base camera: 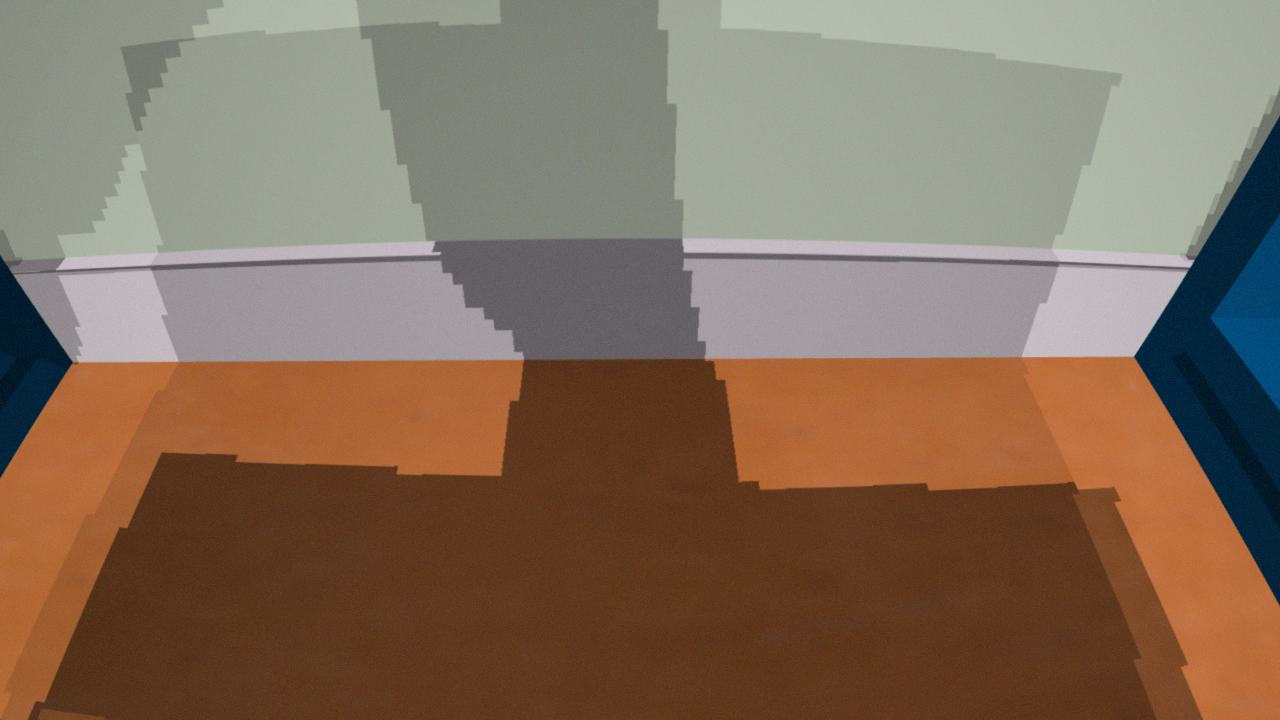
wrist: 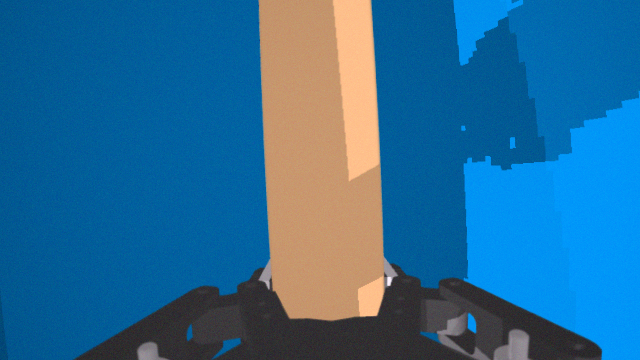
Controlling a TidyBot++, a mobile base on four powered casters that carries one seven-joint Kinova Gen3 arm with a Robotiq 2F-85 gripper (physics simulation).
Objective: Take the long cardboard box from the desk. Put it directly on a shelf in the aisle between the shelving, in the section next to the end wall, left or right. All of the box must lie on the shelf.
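Places are measured from the arm's base along level axes (x ahead, y down, z left), in metres.
Pixels of known places: gripper, fingertip midpoint: (wrist: 326, 274).
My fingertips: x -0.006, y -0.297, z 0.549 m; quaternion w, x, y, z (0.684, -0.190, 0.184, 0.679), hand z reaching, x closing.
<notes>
Behind a point stands the place of what it marks.
The long cardboard box (wrist: 315, 150) {y -0.320, x 0.062, z 0.518 m} is tan and runs from the fingers at the bottom of the wrist view up past its top edge. Its far end is out of view. My gripper (wrist: 326, 274) {y -0.297, x -0.006, z 0.549 m} is shut on the box, with a finger on each side of it. Behind the box is a blue shelf surface (wrist: 135, 150) {y -0.403, x 0.087, z 0.876 m}, partly in shadow, with a bright lit patch at the right. Whether the box touches the blue surface cannot be told. The gripper and box do not show in the base camera view.
In the base camera view the end wall (base camera: 850, 143) {y 0.240, x 0.468, z -0.107 m} with its pale baseboard (base camera: 850, 308) {y 0.351, x 0.456, z -0.128 m} stands straight ahead across the orange-brown floor (base camera: 626, 582) {y 0.397, x 0.286, z 0.008 m}. Dark blue shelving shows at the left edge (base camera: 22, 385) {y 0.370, x 0.377, z 0.436 m} and the right edge (base camera: 1190, 331) {y 0.340, x 0.438, z -0.377 m}. Shadows fall on wall and floor.
</notes>
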